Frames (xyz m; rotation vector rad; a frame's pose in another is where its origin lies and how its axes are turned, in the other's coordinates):
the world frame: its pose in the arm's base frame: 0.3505 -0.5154 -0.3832 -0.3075 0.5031 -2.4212
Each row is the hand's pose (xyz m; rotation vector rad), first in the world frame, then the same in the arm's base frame.
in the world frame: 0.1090 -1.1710 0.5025 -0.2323 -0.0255 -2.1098
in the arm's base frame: -0.1995 0.1228 0.5789 0.5973 -0.1735 1.6034
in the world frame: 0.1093 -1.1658 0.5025 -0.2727 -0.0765 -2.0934
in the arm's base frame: -0.1969 0.1189 0.5768 0.6546 -0.1974 1.6013
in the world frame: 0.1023 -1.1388 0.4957 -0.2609 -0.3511 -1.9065
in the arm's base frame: -0.1792 0.1057 0.5585 0.9286 -0.1579 1.7366
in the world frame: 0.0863 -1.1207 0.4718 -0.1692 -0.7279 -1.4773
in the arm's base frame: -0.1651 0.1094 0.5277 1.3743 -0.0484 2.0351
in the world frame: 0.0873 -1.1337 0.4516 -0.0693 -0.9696 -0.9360
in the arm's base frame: -0.1798 0.1237 0.5152 1.8011 0.0451 2.4065
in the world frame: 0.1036 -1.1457 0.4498 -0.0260 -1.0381 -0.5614
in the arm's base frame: -0.1994 0.1226 0.5202 -1.7667 -0.0496 -2.3166
